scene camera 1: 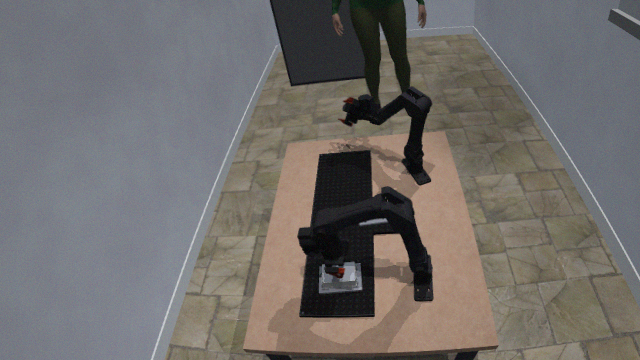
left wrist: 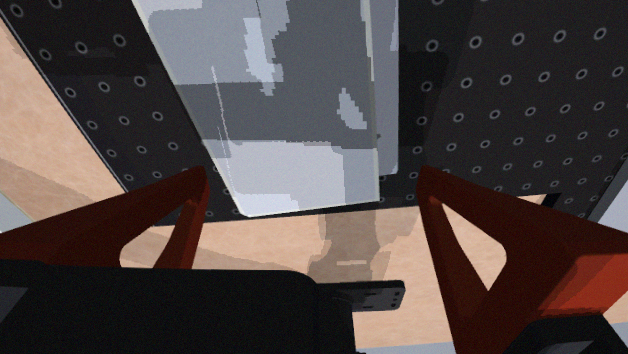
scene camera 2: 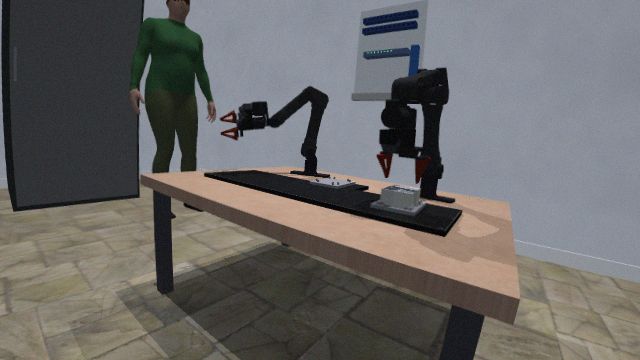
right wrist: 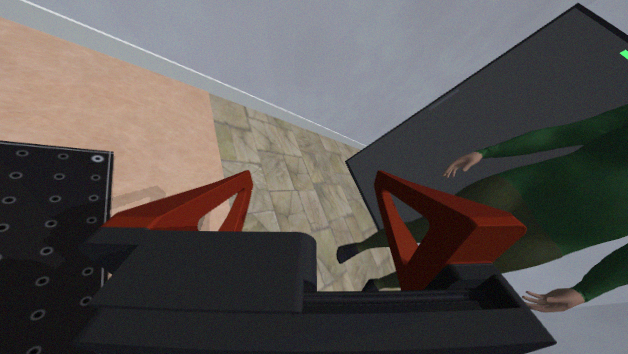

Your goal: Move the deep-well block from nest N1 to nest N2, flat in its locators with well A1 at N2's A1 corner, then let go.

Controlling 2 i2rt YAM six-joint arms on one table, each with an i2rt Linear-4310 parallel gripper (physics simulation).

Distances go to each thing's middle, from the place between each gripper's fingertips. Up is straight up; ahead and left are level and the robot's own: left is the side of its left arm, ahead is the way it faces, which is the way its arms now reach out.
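Labels:
Deep-well block [left wrist: 285, 104]: my right hand 87 cm to the right of it, 6 cm past it, 16 cm above it.
Deep-well block from my left hand: 40 mm below, 20 mm ahead, 10 mm to the left.

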